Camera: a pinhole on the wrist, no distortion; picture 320 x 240 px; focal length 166.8 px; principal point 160.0 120.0 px. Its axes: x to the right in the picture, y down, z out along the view. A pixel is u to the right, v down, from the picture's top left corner.
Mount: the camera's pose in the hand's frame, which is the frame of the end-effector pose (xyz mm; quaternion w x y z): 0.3 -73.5 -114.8 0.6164 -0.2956 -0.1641 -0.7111
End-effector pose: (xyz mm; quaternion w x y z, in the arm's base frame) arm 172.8 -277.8 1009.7 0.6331 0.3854 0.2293 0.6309
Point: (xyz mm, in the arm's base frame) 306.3 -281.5 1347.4
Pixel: 180 110
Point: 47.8 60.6 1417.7
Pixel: 78 214
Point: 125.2 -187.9 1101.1
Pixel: 109 161
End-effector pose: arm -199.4 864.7 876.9 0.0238 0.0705 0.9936 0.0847
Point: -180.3 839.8 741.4
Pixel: 269 75
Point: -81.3 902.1 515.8
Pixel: 270 47
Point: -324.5 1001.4 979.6
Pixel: 16 208
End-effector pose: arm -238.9 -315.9 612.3 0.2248 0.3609 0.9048 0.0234
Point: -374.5 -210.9 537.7
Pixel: outside the picture
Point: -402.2 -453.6 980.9
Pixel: behind the camera
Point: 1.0 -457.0 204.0
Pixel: 284 59
